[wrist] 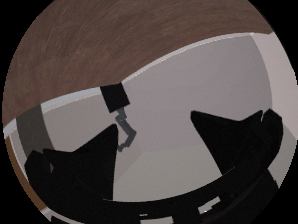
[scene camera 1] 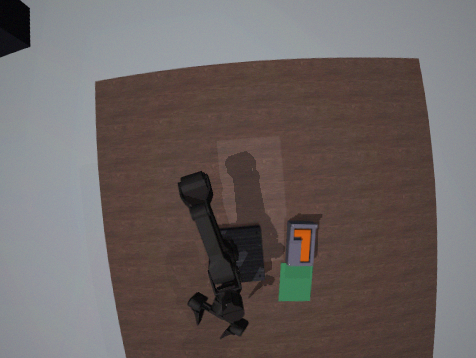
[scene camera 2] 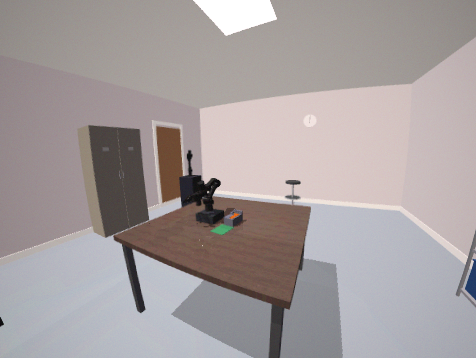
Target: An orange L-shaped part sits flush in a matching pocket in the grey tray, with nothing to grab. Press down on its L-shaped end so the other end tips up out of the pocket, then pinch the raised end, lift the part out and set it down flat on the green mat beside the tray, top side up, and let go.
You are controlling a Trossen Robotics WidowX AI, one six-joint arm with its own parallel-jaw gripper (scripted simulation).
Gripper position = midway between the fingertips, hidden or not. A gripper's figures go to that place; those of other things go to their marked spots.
Labels:
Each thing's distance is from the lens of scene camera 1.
my gripper (scene camera 1: 209, 331): 107 cm
green mat (scene camera 1: 295, 284): 124 cm

